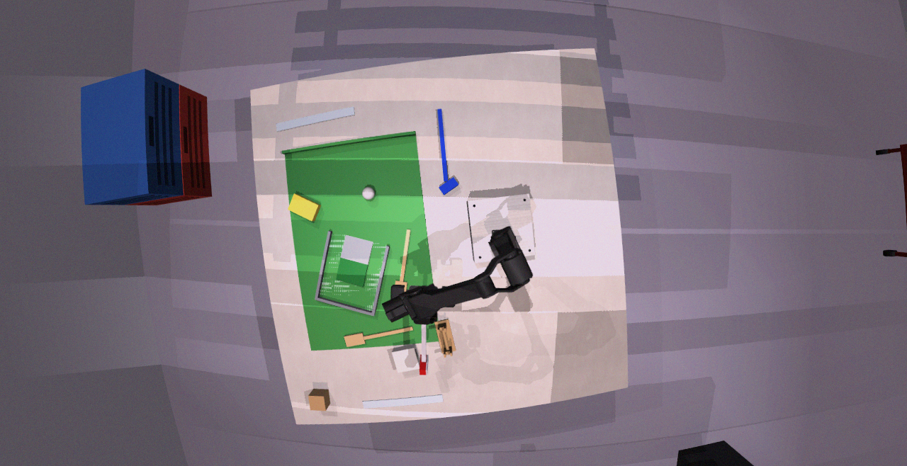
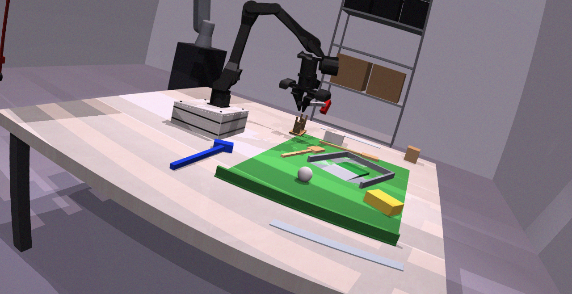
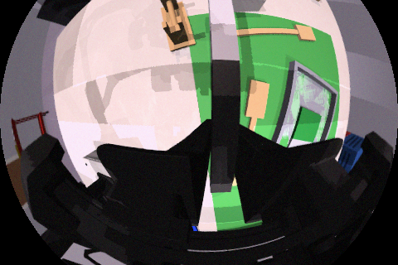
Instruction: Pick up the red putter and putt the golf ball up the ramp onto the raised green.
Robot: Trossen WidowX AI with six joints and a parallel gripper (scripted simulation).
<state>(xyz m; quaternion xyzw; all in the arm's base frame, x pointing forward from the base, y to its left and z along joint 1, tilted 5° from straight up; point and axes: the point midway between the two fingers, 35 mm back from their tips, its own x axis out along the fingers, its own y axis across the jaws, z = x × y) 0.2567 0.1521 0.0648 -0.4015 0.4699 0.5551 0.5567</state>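
Now: the blue putter 460 mm to the right of my gripper tip, 110 mm below it and 80 mm behind it. The rest, counted from my gripper tip: green mat (230 mm ahead, 150 mm to the right, 120 mm below); red putter (120 mm to the left, 20 mm above); white golf ball (330 mm to the right, 180 mm ahead, 100 mm below).
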